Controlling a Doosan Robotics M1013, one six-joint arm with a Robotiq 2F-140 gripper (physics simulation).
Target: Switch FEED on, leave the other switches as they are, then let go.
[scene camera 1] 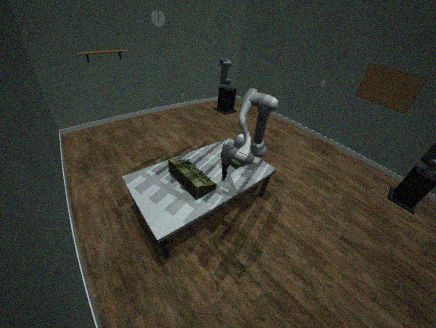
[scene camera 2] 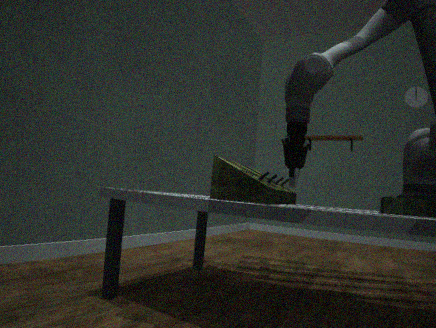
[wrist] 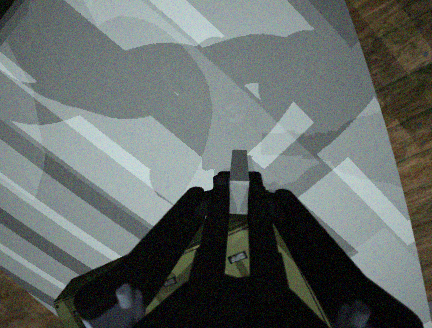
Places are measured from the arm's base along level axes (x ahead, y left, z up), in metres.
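Where they show: gripper, fingertip midpoint: [scene camera 1: 223, 180] [scene camera 2: 293, 187] [wrist: 239, 162]; arm's base at its link origin: [scene camera 2: 423, 200].
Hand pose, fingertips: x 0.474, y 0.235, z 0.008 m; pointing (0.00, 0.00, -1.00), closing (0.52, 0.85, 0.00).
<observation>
Each offset is from my fingertips to the centre of the thing. Level surfaces: height alone.
The olive-green sloped switch panel @(0.224 m ahead, 0.249 m right, 0.006 m down) [scene camera 1: 192, 178] [scene camera 2: 235, 186] [wrist: 237, 270] stands on the table @(0.075 m down) [scene camera 1: 155, 215] [scene camera 2: 150, 194]. Several dark levers @(0.135 m ahead, 0.189 m right, 0.043 m up) [scene camera 2: 272, 178] stick up from its slope in the second scene view. The switch labels cannot be read, so I cannot tell which lever is FEED or how it is set. My gripper [scene camera 1: 223, 178] [scene camera 2: 293, 179] [wrist: 239, 162] is shut, with its grey fingertips together and nothing between them. It points down by the panel's low end, fingertips near lever height. Contact with a lever cannot be made out; the gripper hides part of the panel in the wrist view.
My arm [scene camera 1: 245, 122] [scene camera 2: 310, 75] reaches in from its base at the table's far right end. A second robot stands on a dark pedestal [scene camera 1: 226, 99] at the back. Another dark pedestal [scene camera 1: 414, 187] is at the right. An orange rail [scene camera 1: 102, 52] [scene camera 2: 335, 137] is on the wall.
</observation>
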